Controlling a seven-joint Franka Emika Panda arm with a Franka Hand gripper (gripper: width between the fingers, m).
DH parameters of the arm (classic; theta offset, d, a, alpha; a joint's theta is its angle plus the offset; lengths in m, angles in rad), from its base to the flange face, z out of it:
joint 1: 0 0.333 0 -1.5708
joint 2: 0 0 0 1.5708
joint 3: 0 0.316 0.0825 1.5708
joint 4: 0 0 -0.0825 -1.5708
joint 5: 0 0.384 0 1.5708
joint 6: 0 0 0.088 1.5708
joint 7: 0 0.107 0 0
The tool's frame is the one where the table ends.
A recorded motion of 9 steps. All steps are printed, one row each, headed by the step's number.
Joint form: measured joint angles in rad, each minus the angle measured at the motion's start. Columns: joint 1, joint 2, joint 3, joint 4, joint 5, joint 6, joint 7.
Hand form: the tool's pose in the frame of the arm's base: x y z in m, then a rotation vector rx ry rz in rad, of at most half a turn. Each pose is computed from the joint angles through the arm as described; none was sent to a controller.
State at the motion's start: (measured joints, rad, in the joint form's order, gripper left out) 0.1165 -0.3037 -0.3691 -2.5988 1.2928 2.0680 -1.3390
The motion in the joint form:
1: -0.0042 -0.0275 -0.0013 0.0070 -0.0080 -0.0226 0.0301
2: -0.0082 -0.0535 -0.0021 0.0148 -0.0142 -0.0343 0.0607
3: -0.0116 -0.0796 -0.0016 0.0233 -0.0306 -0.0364 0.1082
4: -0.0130 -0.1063 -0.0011 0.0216 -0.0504 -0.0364 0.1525
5: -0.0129 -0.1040 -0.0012 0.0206 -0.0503 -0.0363 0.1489
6: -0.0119 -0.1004 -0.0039 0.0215 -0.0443 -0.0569 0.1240
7: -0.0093 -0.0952 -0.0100 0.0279 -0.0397 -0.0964 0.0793
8: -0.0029 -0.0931 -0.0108 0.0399 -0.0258 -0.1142 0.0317
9: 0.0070 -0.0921 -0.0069 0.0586 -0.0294 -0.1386 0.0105
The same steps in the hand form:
1: 0.4126 -0.0522 0.3823 -2.0240 -0.2620 -0.7314
2: 0.4123 -0.0537 0.3961 -2.0078 -0.2548 -0.7408
3: 0.4117 -0.0559 0.4097 -2.0052 -0.2373 -0.7391
4: 0.4084 -0.0563 0.4188 -2.0065 -0.2216 -0.7276
5: 0.4084 -0.0562 0.4175 -2.0075 -0.2233 -0.7266
6: 0.4082 -0.0542 0.4170 -1.9896 -0.2507 -0.7312
7: 0.4084 -0.0512 0.4186 -1.9570 -0.3080 -0.7427
8: 0.4112 -0.0480 0.4242 -1.9314 -0.3630 -0.7775
9: 0.4147 -0.0414 0.4327 -1.9094 -0.4216 -0.7855

